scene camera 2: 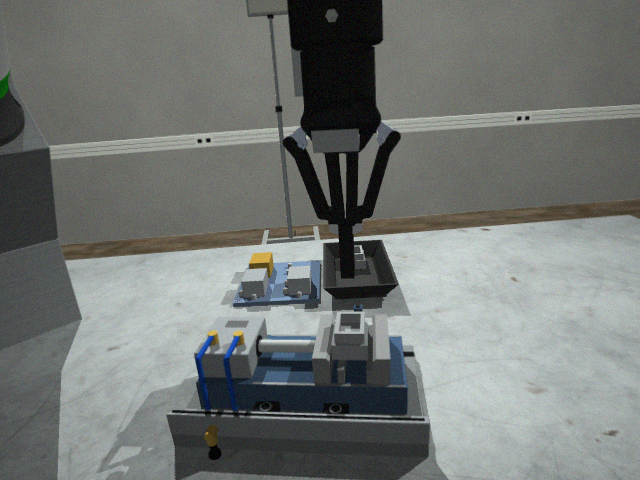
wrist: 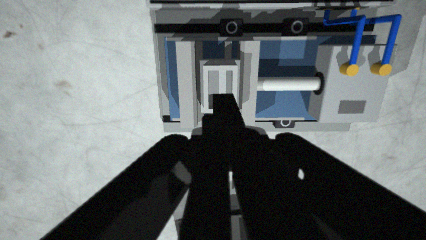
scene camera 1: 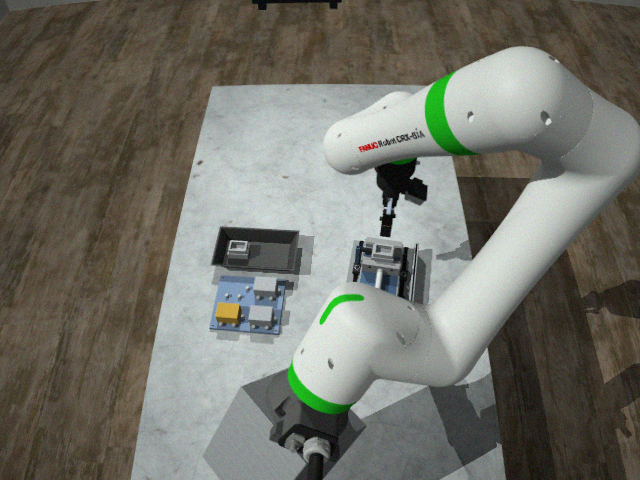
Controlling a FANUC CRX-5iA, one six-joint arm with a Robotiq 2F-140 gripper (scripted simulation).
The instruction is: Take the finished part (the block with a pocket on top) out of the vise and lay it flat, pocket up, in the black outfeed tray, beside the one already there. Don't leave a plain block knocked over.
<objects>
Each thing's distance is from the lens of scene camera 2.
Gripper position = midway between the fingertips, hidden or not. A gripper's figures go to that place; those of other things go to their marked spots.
my gripper (scene camera 2: 348,273): 50 cm
grey rail (scene camera 2: 294,428): 51 cm
</objects>
